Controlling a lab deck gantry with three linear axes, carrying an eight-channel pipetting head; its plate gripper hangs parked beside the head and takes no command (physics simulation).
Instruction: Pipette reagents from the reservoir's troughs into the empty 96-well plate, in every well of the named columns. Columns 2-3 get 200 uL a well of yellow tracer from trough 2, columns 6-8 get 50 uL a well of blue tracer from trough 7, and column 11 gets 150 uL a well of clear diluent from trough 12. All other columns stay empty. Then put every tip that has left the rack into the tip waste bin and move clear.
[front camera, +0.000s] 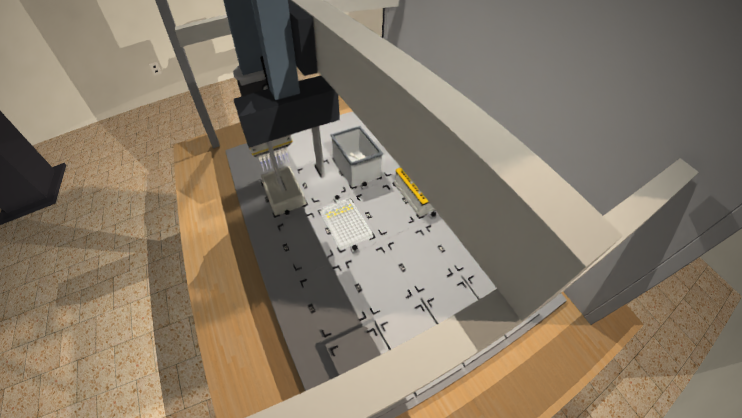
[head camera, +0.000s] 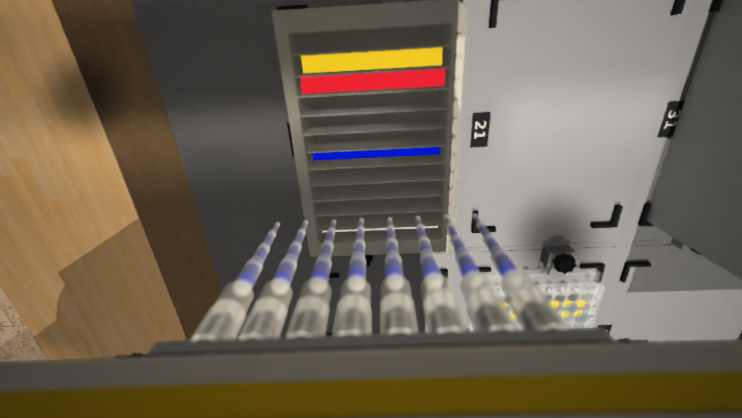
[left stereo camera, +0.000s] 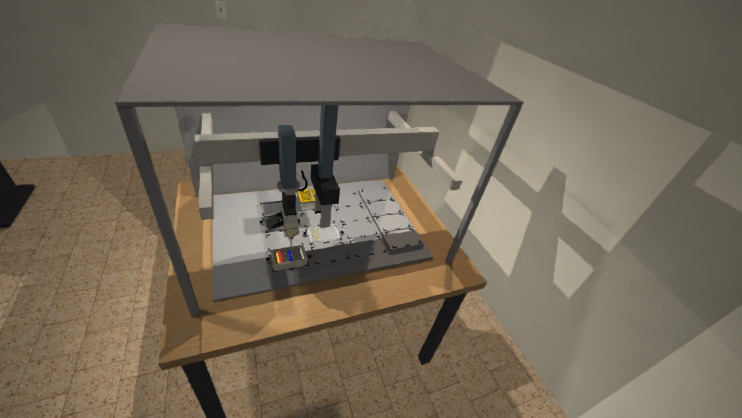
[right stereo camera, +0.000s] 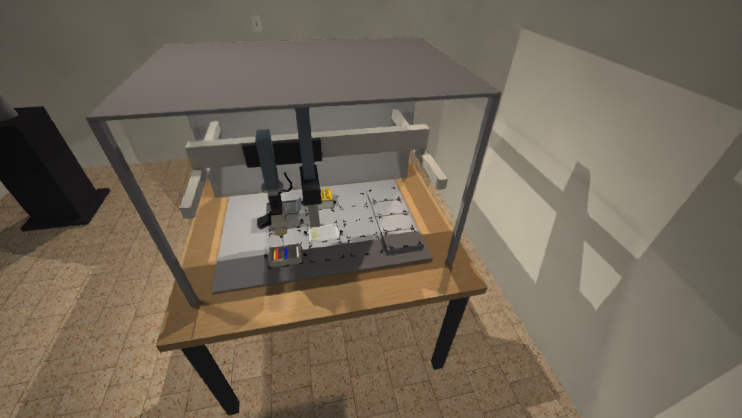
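The pipetting head (front camera: 271, 146) (head camera: 363, 358) (left stereo camera: 290, 226) (right stereo camera: 279, 226) carries eight tips (head camera: 394, 259) (front camera: 274, 159) holding blue liquid, raised above the reservoir (front camera: 301, 199) (head camera: 363, 16) (left stereo camera: 289, 265). Its yellow trough (head camera: 371, 60), blue trough (head camera: 376, 154) and thin clear trough (head camera: 377, 228) show. The 96-well plate (front camera: 350, 232) (left stereo camera: 329, 233) (right stereo camera: 327, 233) has yellow wells (front camera: 340, 210) (head camera: 567, 303) in two columns near one end; whether every well there is filled is unclear. My parked gripper (front camera: 302, 181) is open, its paddles apart. The waste bin (front camera: 367, 171) holds pale tips (front camera: 356, 155). The yellow tip rack (front camera: 411, 185) is partly hidden.
The gantry beam (front camera: 441, 129) (left stereo camera: 373, 141) (right stereo camera: 363, 142) crosses above the deck and hides part of it in the front view. A red trough (head camera: 372, 81) lies beside the yellow one. A black clamp knob (head camera: 564, 263) stands at the plate's edge.
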